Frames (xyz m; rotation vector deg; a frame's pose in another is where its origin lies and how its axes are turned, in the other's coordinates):
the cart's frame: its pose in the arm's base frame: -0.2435 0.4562 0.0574 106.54 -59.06 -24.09
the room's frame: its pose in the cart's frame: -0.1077 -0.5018 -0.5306 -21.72 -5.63 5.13
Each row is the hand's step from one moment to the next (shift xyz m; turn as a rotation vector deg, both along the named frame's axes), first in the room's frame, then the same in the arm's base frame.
Working: the room's frame: its pose in the arm's base frame: 0.2792 0.9469 -0.1186 83.77 -58.20 -35.14

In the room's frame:
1: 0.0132 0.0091 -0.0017 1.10 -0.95 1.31
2: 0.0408 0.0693 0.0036 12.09 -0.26 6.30
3: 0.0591 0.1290 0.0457 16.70 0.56 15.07
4: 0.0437 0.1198 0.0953 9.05 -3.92 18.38
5: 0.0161 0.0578 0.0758 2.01 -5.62 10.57
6: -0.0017 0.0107 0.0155 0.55 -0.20 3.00
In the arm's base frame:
1: 0.0056 -0.0098 0.0115 -0.35 -1.68 -0.94
2: 0.0001 -0.0317 0.0740 0.56 -13.59 0.90
3: -0.0408 -0.0645 0.1281 -4.82 -21.95 1.06
4: -0.0879 -0.0772 0.1080 -10.23 -17.41 -5.24
5: -0.0700 -0.0482 0.0462 -6.62 -7.52 -6.86
6: -0.0164 -0.0057 0.0074 -2.22 -2.01 -0.60

